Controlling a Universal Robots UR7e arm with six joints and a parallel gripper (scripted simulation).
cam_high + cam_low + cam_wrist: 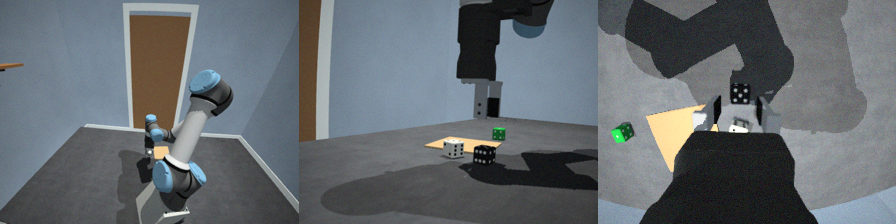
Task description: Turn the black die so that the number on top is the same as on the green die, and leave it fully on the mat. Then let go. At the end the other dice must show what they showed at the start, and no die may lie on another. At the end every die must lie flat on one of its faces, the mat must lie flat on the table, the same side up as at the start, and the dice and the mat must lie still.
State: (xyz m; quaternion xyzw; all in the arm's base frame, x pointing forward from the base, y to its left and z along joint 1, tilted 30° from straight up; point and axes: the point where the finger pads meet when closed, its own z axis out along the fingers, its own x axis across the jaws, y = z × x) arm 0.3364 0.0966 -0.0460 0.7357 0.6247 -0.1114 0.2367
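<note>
Right now the black die is 80 mm below my hand. The rest, counted from my hand: white die 80 mm below, 70 mm ahead, 20 mm to the right; then tan mat 120 mm to the right, 100 mm below, 80 mm ahead; then green die 270 mm to the right, 80 mm below, 40 mm ahead.
</note>
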